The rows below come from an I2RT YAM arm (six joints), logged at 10 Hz.
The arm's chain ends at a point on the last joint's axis. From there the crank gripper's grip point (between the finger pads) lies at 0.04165 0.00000 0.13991 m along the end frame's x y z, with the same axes.
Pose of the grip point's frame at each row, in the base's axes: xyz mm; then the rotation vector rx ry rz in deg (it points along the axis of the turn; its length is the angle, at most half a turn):
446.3 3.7 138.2 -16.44 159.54 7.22
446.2 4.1 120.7 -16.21 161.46 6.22
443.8 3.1 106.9 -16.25 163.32 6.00
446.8 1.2 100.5 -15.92 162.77 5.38
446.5 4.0 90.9 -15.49 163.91 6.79
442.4 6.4 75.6 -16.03 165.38 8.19
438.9 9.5 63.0 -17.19 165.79 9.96
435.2 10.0 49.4 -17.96 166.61 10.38
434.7 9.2 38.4 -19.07 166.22 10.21
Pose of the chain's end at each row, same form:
439.7 -5.6 283.7 -16.44 159.54 7.22
444.0 -2.9 266.5 -16.21 161.46 6.22
446.3 -3.0 252.7 -16.25 163.32 6.00
447.7 -4.1 246.4 -15.92 162.77 5.38
450.5 -3.5 236.6 -15.49 163.91 6.79
450.6 -2.9 221.0 -16.03 165.38 8.19
449.0 -2.3 208.2 -17.19 165.79 9.96
447.7 -1.9 194.4 -17.96 166.61 10.38
446.5 -2.2 183.5 -19.07 166.22 10.21

